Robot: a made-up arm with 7 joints. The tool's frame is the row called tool.
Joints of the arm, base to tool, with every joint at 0 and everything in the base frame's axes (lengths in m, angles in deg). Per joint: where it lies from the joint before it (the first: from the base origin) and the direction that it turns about. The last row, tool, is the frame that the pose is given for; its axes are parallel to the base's.
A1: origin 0 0 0.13 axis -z
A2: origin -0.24 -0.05 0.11 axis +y
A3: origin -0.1 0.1 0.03 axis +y
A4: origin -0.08 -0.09 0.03 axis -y
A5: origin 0 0.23 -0.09 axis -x
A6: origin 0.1 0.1 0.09 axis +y
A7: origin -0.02 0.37 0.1 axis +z
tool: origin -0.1 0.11 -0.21
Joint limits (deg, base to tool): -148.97..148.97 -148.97..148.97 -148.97..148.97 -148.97..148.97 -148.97..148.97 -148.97..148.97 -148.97..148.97
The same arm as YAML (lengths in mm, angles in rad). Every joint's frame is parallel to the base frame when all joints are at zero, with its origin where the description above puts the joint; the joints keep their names.
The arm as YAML. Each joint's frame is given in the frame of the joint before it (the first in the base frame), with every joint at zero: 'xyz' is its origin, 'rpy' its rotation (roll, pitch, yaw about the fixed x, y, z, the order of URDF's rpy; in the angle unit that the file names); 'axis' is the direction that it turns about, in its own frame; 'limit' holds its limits. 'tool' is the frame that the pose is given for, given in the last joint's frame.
units:
  length: mm
  angle: rad
joints:
  - name: A1
    type: revolute
    origin:
      xyz: [0.0, 0.0, 130.0]
      rpy: [0.0, 0.0, 0.0]
    axis: [0.0, 0.0, -1.0]
    limit:
      lower: -2.6
      upper: 2.6
  - name: A2
    type: revolute
    origin:
      xyz: [-240.0, -50.0, 110.0]
      rpy: [0.0, 0.0, 0.0]
    axis: [0.0, 1.0, 0.0]
    limit:
      lower: -2.6
      upper: 2.6
  - name: A3
    type: revolute
    origin:
      xyz: [-100.0, 100.0, 30.0]
      rpy: [0.0, 0.0, 0.0]
    axis: [0.0, 1.0, 0.0]
    limit:
      lower: -2.6
      upper: 2.6
  - name: A4
    type: revolute
    origin:
      xyz: [-80.0, -90.0, 30.0]
      rpy: [0.0, 0.0, 0.0]
    axis: [0.0, -1.0, 0.0]
    limit:
      lower: -2.6
      upper: 2.6
  - name: A5
    type: revolute
    origin:
      xyz: [0.0, 230.0, -90.0]
      rpy: [0.0, 0.0, 0.0]
    axis: [-1.0, 0.0, 0.0]
    limit:
      lower: -2.6
      upper: 2.6
  - name: A6
    type: revolute
    origin:
      xyz: [100.0, 100.0, 90.0]
      rpy: [0.0, 0.0, 0.0]
    axis: [0.0, 1.0, 0.0]
    limit:
      lower: -2.6
      upper: 2.6
  - name: A7
    type: revolute
    origin:
      xyz: [-20.0, 370.0, 100.0]
      rpy: [0.0, 0.0, 0.0]
    axis: [0.0, 0.0, 1.0]
    limit:
      lower: -2.6
      upper: 2.6
tool:
  origin:
    xyz: [-100.0, 110.0, -210.0]
    rpy: [0.0, 0.0, 0.0]

